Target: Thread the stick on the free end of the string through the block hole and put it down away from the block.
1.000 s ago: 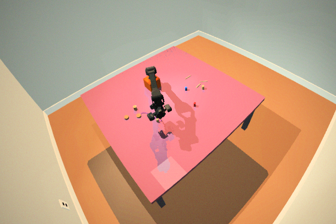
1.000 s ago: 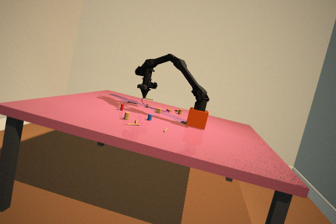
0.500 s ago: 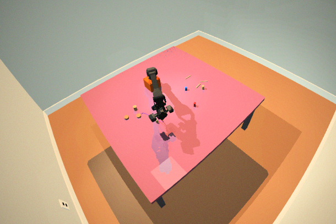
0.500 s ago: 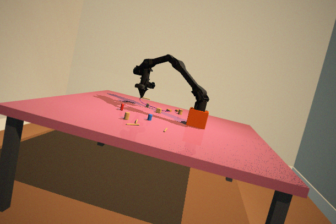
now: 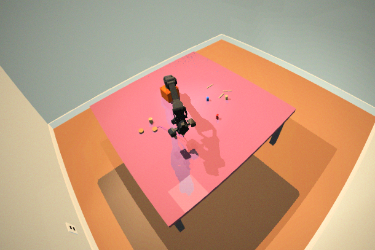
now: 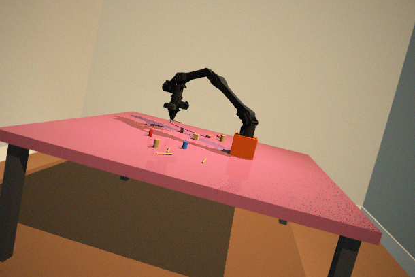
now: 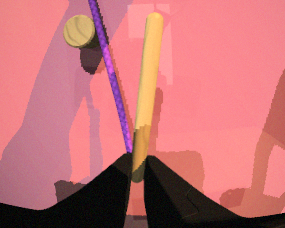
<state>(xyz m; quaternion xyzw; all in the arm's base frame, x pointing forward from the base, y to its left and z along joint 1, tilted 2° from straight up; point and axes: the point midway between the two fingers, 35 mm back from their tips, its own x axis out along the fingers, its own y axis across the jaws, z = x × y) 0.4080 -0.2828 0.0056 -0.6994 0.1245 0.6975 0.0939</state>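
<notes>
Now: the wooden block 16 cm behind my gripper tip, 11 cm to the left of it and 5 cm below it. The rest, counted from my gripper tip: round wooden button: 24 cm behind, 7 cm to the right, 5 cm below; then thin wooden stick: 1 cm behind; then red peg: 6 cm ahead, 31 cm to the left, 4 cm below.
</notes>
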